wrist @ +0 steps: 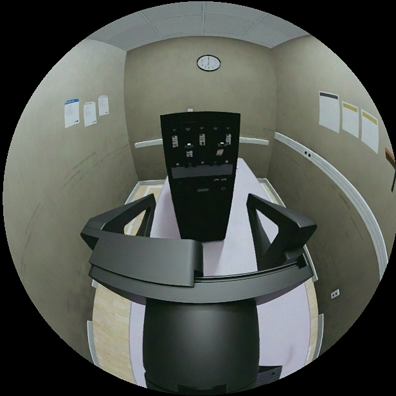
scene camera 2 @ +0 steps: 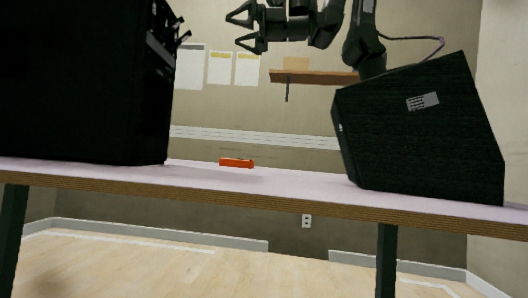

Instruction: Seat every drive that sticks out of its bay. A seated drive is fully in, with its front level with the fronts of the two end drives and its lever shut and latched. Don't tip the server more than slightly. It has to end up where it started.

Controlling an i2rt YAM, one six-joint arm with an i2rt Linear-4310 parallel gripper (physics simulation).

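Places are measured from the arm's base along level axes (x back, y left, z down), in centimetres.
Where they show: gripper, between the fingertips: [scene camera 2: 230, 30]; arm's base, origin of its link: [scene camera 2: 377, 89].
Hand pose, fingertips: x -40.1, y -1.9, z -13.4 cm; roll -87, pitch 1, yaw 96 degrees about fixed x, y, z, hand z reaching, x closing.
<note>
Each offset is from my fingertips to the top centre of the thing. Level surfaces: height alone.
The server, a tall black tower [scene camera 2: 85, 90] [wrist: 205, 212], stands upright on the table. Its drive bays are in the upper front in the wrist view. Two drives, the second from the left [wrist: 189, 153] and the fourth [wrist: 220, 152], have labels lower than the others and bright lever parts above them. Two open levers {dx -14.2, dy +0.6, dz -0.6 cm} [scene camera 2: 179, 22] {dx -14.3, dy -5.3, dz -0.6 cm} [scene camera 2: 185, 36] jut from the server's front in the scene view. How far each drive protrudes is hard to tell. My gripper [scene camera 2: 232, 30] [wrist: 200, 198] is open and empty, in the air in front of the server, at some distance and pointing toward it.
A black slanted box [scene camera 2: 420, 140] stands on the right of the table {dz +38.3 cm} [scene camera 2: 295, 185], with the arm behind it. An orange multimeter {dx +1.7, dy -25.2, dz +34.9 cm} [scene camera 2: 236, 163] lies on the table between box and server. A wooden shelf [scene camera 2: 320, 77] is on the wall behind.
</note>
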